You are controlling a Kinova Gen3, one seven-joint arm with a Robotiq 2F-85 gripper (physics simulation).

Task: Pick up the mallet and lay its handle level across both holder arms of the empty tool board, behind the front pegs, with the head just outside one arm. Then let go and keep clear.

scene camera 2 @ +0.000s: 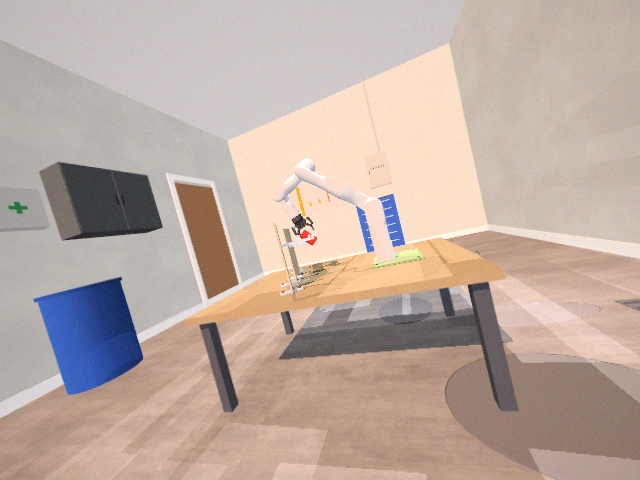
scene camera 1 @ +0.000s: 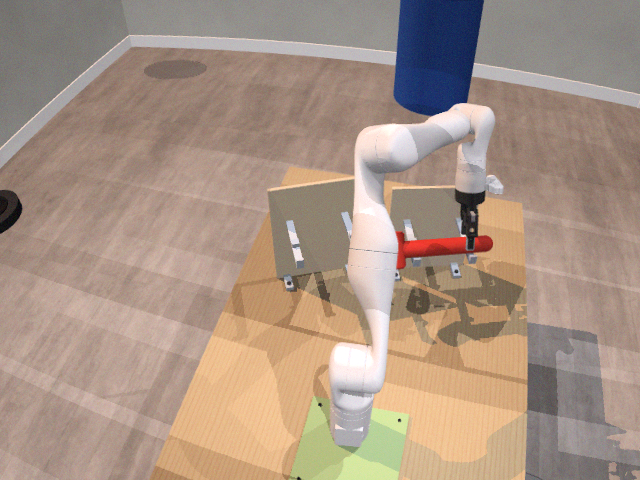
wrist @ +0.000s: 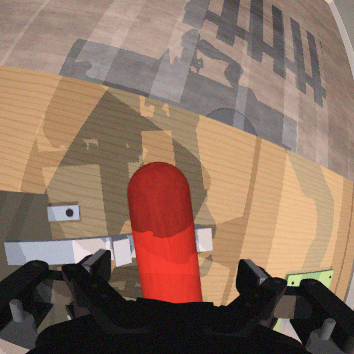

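The red mallet (scene camera 1: 444, 246) (scene camera 2: 309, 238) (wrist: 161, 211) lies level across the two holder arms of the right tool board (scene camera 1: 429, 207). Its head is at the left, partly hidden behind my arm, and its rounded handle end sticks out past the right holder arm (wrist: 53, 251). My gripper (scene camera 1: 470, 233) (scene camera 2: 300, 226) (wrist: 173, 269) is open and points down, with a finger on either side of the handle near that arm, not gripping it. The left tool board (scene camera 1: 310, 216) stands beside it, and its arms (scene camera 1: 294, 242) are bare.
Both boards stand at the far end of the wooden table (scene camera 1: 465, 371) (scene camera 2: 361, 281). My arm's base sits on a green plate (scene camera 1: 382, 439) (scene camera 2: 408, 255) at the near end. A blue barrel (scene camera 1: 436, 51) (scene camera 2: 88, 332) stands on the floor beyond the table.
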